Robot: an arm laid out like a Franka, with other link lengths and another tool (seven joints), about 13 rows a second.
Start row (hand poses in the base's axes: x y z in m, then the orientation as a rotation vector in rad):
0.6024 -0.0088 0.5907 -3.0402 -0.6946 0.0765
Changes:
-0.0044 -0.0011 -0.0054 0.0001 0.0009 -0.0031
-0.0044 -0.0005 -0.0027 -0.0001 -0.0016 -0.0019
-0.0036 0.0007 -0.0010 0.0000 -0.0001 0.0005
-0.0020 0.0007 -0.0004 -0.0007 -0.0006 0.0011
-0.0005 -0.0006 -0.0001 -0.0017 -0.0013 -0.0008
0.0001 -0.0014 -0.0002 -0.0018 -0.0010 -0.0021
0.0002 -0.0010 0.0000 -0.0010 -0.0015 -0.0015
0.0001 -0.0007 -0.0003 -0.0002 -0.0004 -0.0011
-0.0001 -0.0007 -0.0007 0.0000 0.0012 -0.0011
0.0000 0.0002 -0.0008 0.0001 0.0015 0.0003
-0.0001 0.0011 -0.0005 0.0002 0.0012 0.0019
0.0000 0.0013 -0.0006 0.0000 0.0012 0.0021
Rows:
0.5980 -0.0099 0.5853 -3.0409 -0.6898 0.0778
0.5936 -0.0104 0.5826 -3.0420 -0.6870 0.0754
0.5900 -0.0097 0.5816 -3.0419 -0.6878 0.0753
0.5880 -0.0090 0.5812 -3.0424 -0.6896 0.0747
0.5875 -0.0096 0.5811 -3.0446 -0.6888 0.0733
0.5876 -0.0110 0.5809 -3.0472 -0.6860 0.0724
0.5878 -0.0120 0.5809 -3.0490 -0.6840 0.0705
0.5879 -0.0127 0.5806 -3.0496 -0.6824 0.0700
0.5878 -0.0134 0.5799 -3.0497 -0.6806 0.0718
0.5878 -0.0132 0.5791 -3.0491 -0.6810 0.0740
0.5877 -0.0121 0.5786 -3.0480 -0.6838 0.0758
0.5877 -0.0108 0.5780 -3.0470 -0.6869 0.0777

